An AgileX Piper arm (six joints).
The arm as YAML. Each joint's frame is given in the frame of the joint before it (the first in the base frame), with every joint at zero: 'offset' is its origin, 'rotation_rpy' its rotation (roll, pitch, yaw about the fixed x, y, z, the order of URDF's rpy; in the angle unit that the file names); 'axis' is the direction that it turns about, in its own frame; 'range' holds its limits. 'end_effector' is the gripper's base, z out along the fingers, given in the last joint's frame.
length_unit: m
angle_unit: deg
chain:
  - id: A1
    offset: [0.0, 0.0, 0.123]
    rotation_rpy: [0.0, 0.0, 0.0]
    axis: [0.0, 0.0, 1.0]
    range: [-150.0, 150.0]
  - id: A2
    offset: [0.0, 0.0, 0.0]
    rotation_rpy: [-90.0, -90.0, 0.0]
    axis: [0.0, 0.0, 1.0]
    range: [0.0, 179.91]
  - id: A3
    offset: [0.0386, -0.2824, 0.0]
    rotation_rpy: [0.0, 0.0, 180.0]
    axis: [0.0, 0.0, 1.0]
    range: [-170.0, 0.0]
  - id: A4
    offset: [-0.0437, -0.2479, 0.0]
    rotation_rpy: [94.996, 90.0, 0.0]
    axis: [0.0, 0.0, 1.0]
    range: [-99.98, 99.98]
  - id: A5
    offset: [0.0, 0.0, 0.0]
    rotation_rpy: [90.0, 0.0, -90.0]
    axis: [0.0, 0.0, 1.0]
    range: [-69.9, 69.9]
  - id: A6
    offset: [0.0, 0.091, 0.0]
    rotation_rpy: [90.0, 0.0, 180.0]
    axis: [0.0, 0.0, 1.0]
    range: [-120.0, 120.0]
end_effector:
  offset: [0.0, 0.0, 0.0]
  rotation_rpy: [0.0, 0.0, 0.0]
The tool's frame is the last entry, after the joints.
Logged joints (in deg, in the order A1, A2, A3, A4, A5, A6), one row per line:
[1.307, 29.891, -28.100, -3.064, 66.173, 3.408]
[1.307, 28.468, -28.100, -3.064, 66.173, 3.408]
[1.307, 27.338, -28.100, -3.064, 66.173, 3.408]
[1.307, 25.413, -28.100, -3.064, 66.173, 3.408]
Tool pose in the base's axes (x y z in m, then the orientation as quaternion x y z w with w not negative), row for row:
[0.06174, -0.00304, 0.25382, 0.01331, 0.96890, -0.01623, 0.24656]
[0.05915, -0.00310, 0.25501, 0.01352, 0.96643, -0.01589, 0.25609]
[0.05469, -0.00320, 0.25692, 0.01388, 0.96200, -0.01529, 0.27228]
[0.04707, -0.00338, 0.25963, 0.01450, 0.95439, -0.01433, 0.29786]
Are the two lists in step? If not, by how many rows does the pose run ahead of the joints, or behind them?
The pose runs 1 row ahead of the joints: the pose in row i belongs to the joints in row i + 1.
